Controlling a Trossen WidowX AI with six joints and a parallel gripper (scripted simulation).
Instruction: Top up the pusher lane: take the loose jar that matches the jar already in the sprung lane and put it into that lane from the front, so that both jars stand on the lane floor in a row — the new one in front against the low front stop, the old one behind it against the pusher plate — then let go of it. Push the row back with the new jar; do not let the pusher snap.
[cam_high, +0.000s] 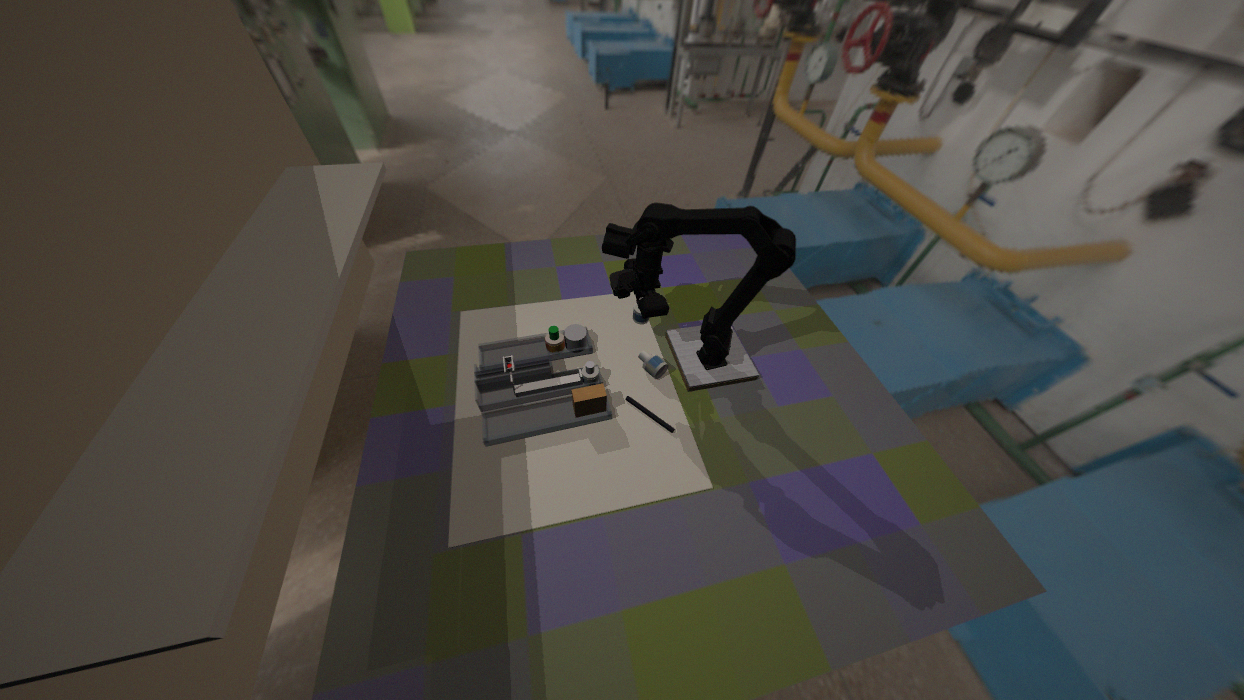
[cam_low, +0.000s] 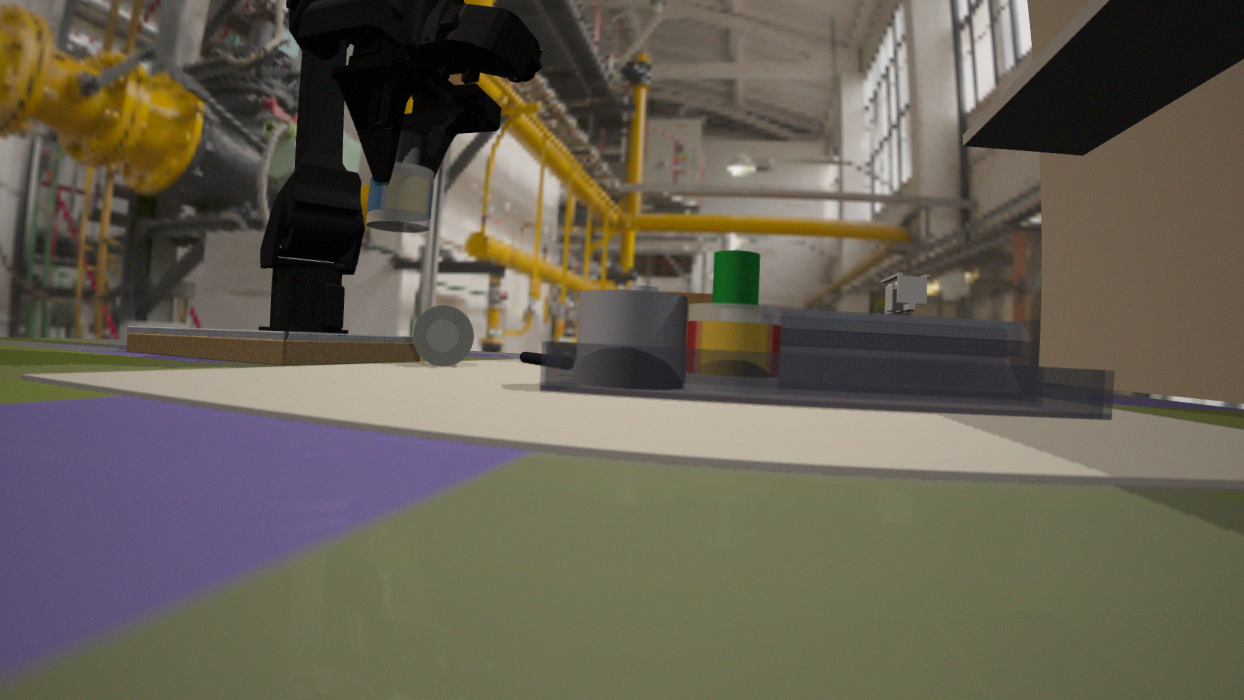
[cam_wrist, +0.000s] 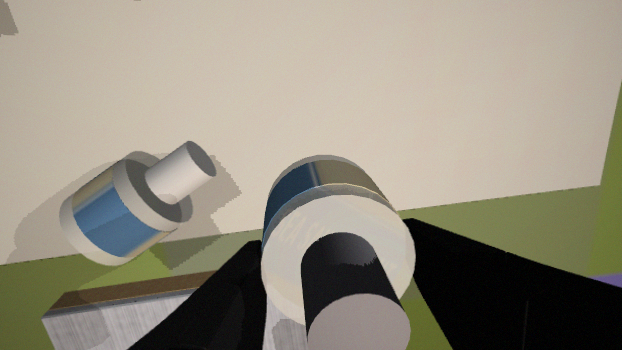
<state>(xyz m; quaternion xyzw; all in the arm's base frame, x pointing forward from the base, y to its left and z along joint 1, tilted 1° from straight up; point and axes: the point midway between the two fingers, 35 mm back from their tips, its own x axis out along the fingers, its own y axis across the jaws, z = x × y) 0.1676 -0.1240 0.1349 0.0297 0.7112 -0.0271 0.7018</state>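
The brown box lies 190 mm ahead of my gripper tip, 170 mm to the left of it and 90 mm below it. The rest, counted from my gripper tip: red mark (350 mm ahead, 40 mm to the left, 50 mm below); then black rod (50 mm ahead, 230 mm to the left, 120 mm below); then grey cylinder (170 mm ahead, 40 mm to the right, 100 mm below).
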